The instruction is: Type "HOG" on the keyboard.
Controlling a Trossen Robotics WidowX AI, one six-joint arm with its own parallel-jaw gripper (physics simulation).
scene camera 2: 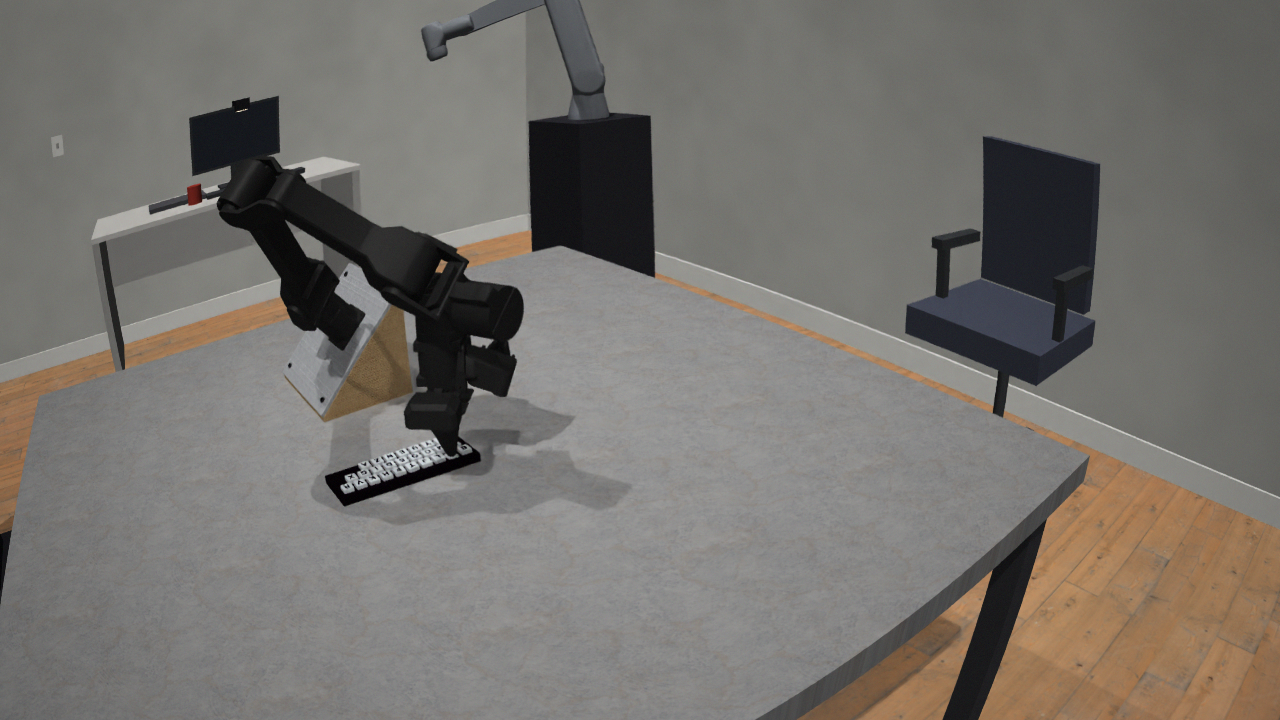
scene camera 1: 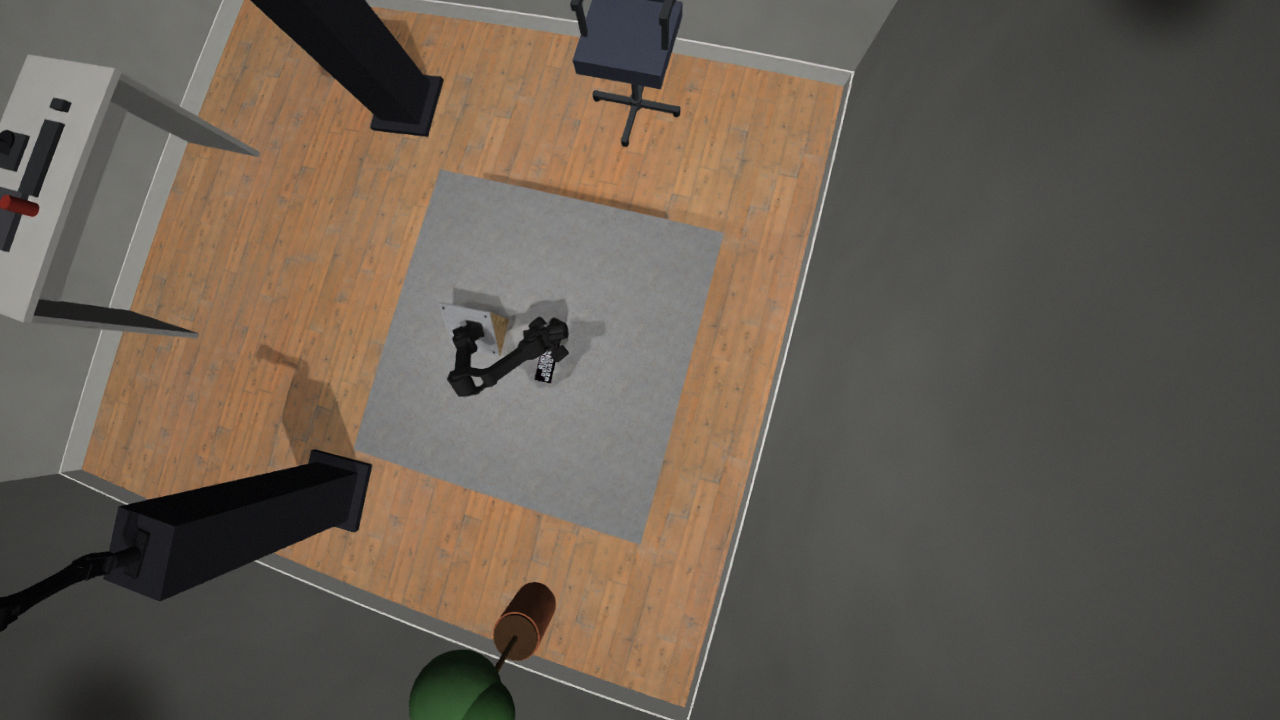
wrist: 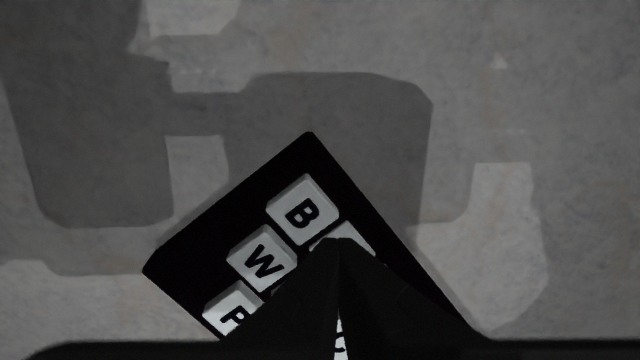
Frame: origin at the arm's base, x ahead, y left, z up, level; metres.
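Seen in the pictures: gripper, fingertip midpoint: (scene camera 2: 451,454) (scene camera 1: 555,342) (wrist: 336,251); arm's base, origin of the base link: (scene camera 2: 347,327) (scene camera 1: 475,328).
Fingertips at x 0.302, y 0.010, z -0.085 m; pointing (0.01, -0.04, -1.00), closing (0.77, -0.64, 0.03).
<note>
Pixels of each thing's top centre, then the offset from my fingertips to it. Level surfaces: height alone.
- keyboard, middle of its top: (scene camera 2: 398,461) (scene camera 1: 547,357) dx -0.019, dy -0.067, dz +0.004 m
- B key, middle of its top: (wrist: 302,214) (scene camera 2: 464,447) dx +0.002, dy +0.018, dz +0.004 m
- W key, middle of its top: (wrist: 261,263) dx -0.017, dy +0.014, dz +0.004 m
- P key, middle of its top: (wrist: 235,318) dx -0.036, dy +0.005, dz +0.004 m
- grey table, its level: dz -0.012 m
The keyboard (scene camera 1: 545,368) (scene camera 2: 402,483) (wrist: 311,155) is a black slab with white letter keys, lying on the grey table. My gripper (scene camera 2: 451,453) (wrist: 336,251) is shut and empty, pointing down at the keyboard's end near the B key. In the wrist view its fingertips cover most of the O key (wrist: 351,238), beside B, and hide its letter; they look to be on that key or very close above it. The B key (wrist: 302,210), the W key (wrist: 262,258) and part of the P key (wrist: 231,309) show there. The fingers hide other keys, and the H and G letters cannot be read.
The grey table (scene camera 1: 572,465) (scene camera 2: 716,537) carries the arm's slanted mount (scene camera 1: 453,313) (scene camera 2: 380,376) behind the keyboard. Away from the table stand an office chair (scene camera 1: 622,58) (scene camera 2: 998,324), a white desk (scene camera 1: 62,76) (scene camera 2: 120,225) and a black pedestal (scene camera 1: 358,62) (scene camera 2: 617,188).
</note>
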